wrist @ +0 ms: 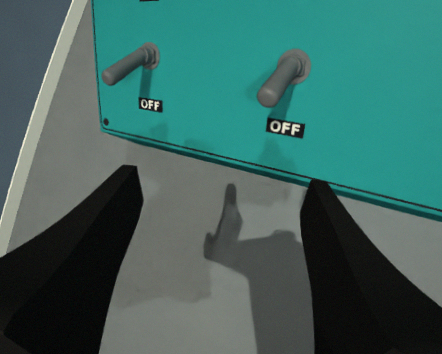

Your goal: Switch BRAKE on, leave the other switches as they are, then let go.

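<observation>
The teal panel [375, 75] fills the upper part of the wrist view. The second switch from its left edge, BRAKE [281, 80], is a grey lever leaning down and left, toward its OFF label [285, 128]. The leftmost switch, LAMP [126, 65], leans the same way, above its own OFF label [150, 105]. The name plates and ON labels cannot be read here. My gripper [221, 190] is open, with its black fingers wide apart and nothing between them. Its tips show below both levers, near the panel's lower edge, and touch neither lever.
A grey surface [165, 250] lies below the panel and carries the arm's dark shadow. A pale edge strip [37, 120] runs down the left side, with dark blue beyond it. A small dark screw [106, 122] marks the panel's lower left corner.
</observation>
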